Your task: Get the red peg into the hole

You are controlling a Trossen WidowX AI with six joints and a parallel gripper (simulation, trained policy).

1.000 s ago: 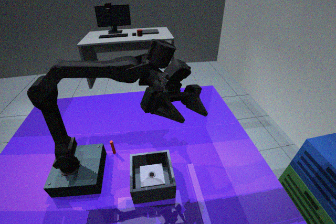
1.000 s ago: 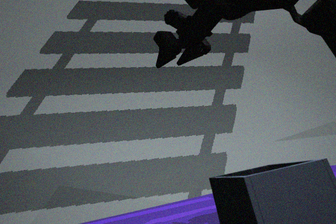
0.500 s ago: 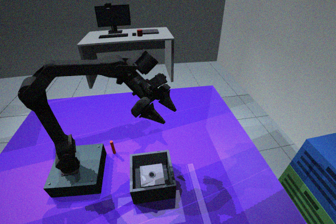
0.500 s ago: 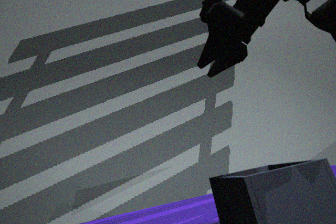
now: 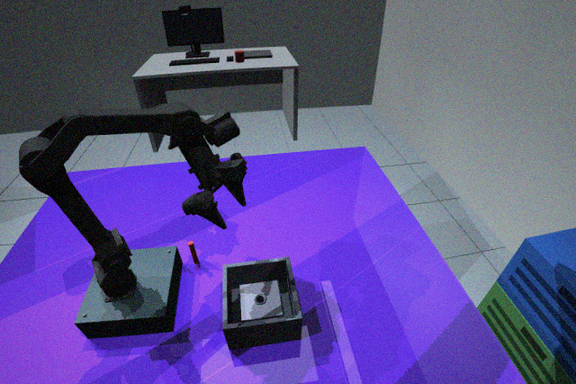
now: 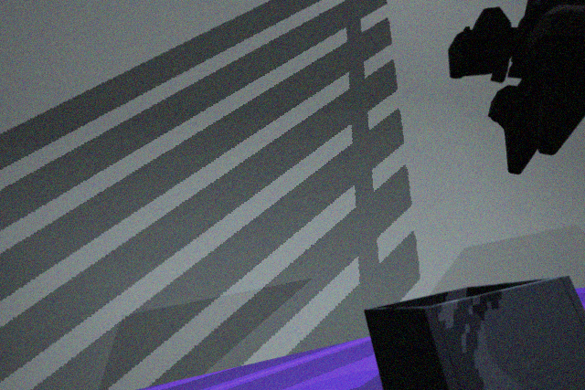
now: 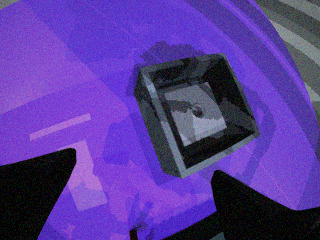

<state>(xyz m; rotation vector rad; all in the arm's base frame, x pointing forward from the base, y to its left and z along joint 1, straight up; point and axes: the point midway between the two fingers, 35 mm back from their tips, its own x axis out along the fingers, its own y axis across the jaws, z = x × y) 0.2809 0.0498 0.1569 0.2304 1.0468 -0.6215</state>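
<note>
My gripper tip is now 120 mm past the red peg, 60 mm to the right of it and 160 mm above it. Also, from my gripper tip: dark box 20 mm ahead, 130 mm to the right, 170 mm below; then grey plate 20 mm ahead, 130 mm to the right, 150 mm below.
</note>
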